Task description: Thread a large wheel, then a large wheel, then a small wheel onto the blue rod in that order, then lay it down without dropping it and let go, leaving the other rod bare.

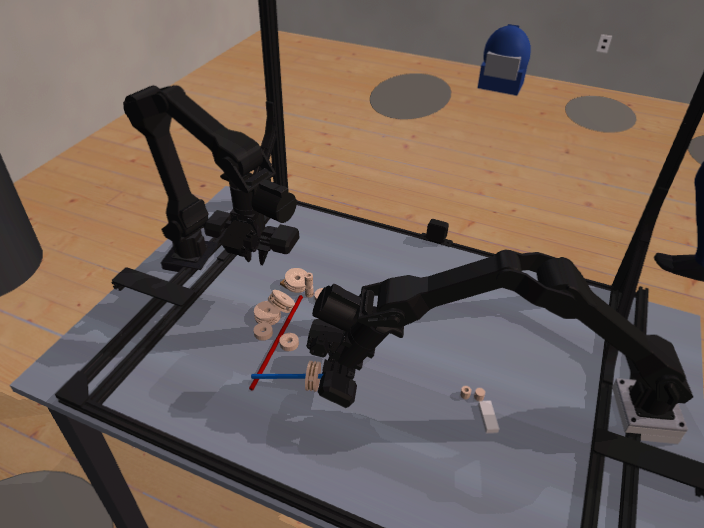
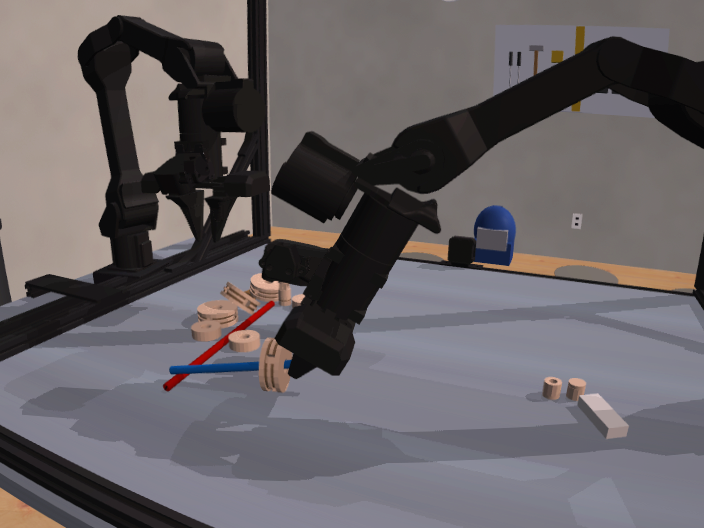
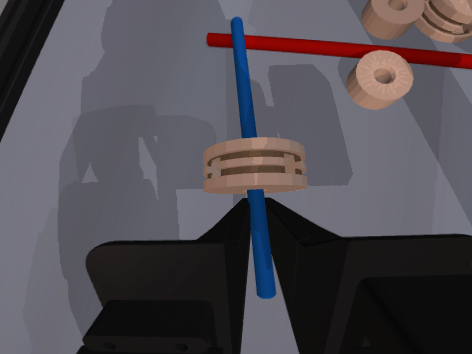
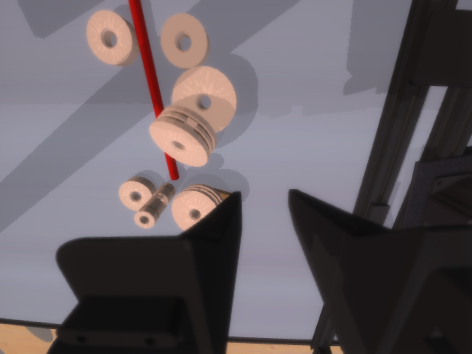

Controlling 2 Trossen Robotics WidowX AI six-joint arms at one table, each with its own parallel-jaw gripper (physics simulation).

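Pixels of known places: left gripper, between the fingertips: (image 1: 322, 379) (image 2: 293, 373) (image 3: 256, 205); right gripper, between the fingertips: (image 1: 255, 262) (image 2: 207, 241) (image 4: 264, 197); left arm's base, origin of its link: (image 1: 650, 402); right arm's base, origin of its link: (image 1: 190, 252) (image 2: 132, 265) (image 4: 456, 201).
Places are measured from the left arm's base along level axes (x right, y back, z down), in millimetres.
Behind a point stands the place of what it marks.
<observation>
The blue rod (image 1: 278, 376) {x -6, y -677, z 22 mm} (image 2: 221, 368) {x -7, y -670, z 23 mm} (image 3: 245, 95) {x -2, y -661, z 19 mm} crosses over one end of the red rod (image 1: 276, 341) {x 90, y -703, z 36 mm} (image 2: 218, 346) {x 72, y -703, z 38 mm} (image 3: 310, 47) {x 50, y -708, z 37 mm} (image 4: 150, 70) {x 126, y -699, z 36 mm}. One large grooved wheel (image 1: 313, 375) {x -15, y -609, z -4 mm} (image 2: 272, 366) {x -24, y -609, z 6 mm} (image 3: 255, 162) {x -1, y -611, z -11 mm} stands upright around the blue rod. My left gripper (image 2: 293, 372) {x 0, y -594, z 26 mm} (image 3: 256, 205) {x 0, y -594, z 26 mm} is shut on the blue rod beside this wheel. Large wheels lie near the red rod: one flat (image 4: 204, 95) {x 159, y -737, z 38 mm}, one tilted (image 1: 281, 300) {x 170, y -706, z -2 mm} (image 4: 179, 135) {x 183, y -715, z 0 mm} against it, one farther back (image 1: 296, 278) {x 274, y -695, z 29 mm} (image 4: 195, 210) {x 269, y -687, z 32 mm}. Small wheels (image 1: 288, 341) {x 99, y -680, z 39 mm} (image 1: 262, 331) {x 107, y -735, z 31 mm} (image 4: 136, 194) {x 236, y -623, z 42 mm} lie around. My right gripper (image 1: 255, 261) {x 225, y -769, z -53 mm} (image 2: 208, 239) {x 225, y -769, z -53 mm} (image 4: 264, 197) {x 225, y -769, z -53 mm} is open and empty, above the table.
A peg-like wooden piece (image 1: 309, 284) {x 233, y -658, z 5 mm} (image 4: 156, 204) {x 237, y -668, z 2 mm} stands by the back wheels. Two small wooden cylinders (image 1: 465, 392) {x 4, y -327, z 27 mm} (image 1: 479, 393) {x 5, y -301, z 28 mm} and a white block (image 1: 489, 416) {x -40, y -284, z 33 mm} (image 2: 602, 414) {x -44, y -288, z 33 mm} are at the right. Black rails (image 1: 164, 329) {x 89, y -936, z 31 mm} edge the table.
</observation>
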